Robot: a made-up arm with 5 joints. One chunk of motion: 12 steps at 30 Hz.
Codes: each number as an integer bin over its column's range. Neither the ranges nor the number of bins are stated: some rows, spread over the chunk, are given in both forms.
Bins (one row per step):
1: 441 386 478 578 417 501
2: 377 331 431 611 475 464
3: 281 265 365 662 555 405
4: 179 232 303 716 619 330
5: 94 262 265 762 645 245
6: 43 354 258 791 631 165
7: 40 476 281 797 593 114
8: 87 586 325 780 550 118
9: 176 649 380 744 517 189
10: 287 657 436 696 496 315
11: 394 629 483 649 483 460
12: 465 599 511 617 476 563
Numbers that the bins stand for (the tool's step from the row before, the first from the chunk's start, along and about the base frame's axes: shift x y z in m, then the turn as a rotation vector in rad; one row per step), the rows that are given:
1: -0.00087 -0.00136 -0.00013 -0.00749 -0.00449 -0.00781
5: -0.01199 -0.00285 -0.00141 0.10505 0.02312 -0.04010
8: -0.01221 0.00104 -0.00105 0.11606 0.01162 -0.05612
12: -0.00011 0.00120 0.00007 0.01636 0.00265 0.00001
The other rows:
2: -0.00292 -0.00202 -0.00041 0.01269 0.00253 -0.01248
3: -0.00600 -0.00282 -0.00081 0.04389 0.01222 -0.01992
4: -0.00927 -0.00321 -0.00118 0.07691 0.01997 -0.02938
6: -0.01362 -0.00175 -0.00145 0.12278 0.02143 -0.05019
7: -0.01372 -0.00028 -0.00131 0.12645 0.01682 -0.05662
9: -0.00936 0.00180 -0.00072 0.09404 0.00762 -0.04716
10: -0.00581 0.00189 -0.00038 0.06468 0.00508 -0.03127
11: -0.00238 0.00156 -0.00010 0.03594 0.00350 -0.01298

